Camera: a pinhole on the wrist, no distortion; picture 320 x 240 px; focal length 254.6 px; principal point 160.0 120.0 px. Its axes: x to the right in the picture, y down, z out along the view. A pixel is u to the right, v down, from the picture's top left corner.
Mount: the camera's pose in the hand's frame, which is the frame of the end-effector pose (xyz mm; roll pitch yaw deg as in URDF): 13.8 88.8 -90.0 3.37 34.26 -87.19
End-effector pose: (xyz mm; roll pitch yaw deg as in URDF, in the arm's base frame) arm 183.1 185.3 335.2 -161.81 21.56 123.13
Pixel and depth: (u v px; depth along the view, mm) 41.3 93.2 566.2
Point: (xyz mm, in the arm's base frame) 172.1 -120.2 -95.6
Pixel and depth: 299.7 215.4 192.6
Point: 48.5 200.0 323.6
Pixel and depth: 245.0 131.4 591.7
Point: -202.3 -97.4 187.9
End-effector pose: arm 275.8 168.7 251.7 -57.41 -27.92 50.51
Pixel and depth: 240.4 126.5 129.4
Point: 291.9 165.1 269.0
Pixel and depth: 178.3 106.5 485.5
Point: 61.9 111.4 537.1
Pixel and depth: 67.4 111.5 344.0
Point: 54.8 248.1 372.5
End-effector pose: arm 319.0 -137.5 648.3 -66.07 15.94 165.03
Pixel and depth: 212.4 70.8 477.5
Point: 281.7 -248.0 999.4
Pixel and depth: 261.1 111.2 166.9
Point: 302.1 -117.3 703.6
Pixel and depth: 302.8 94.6 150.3
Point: 317.1 -95.9 701.3
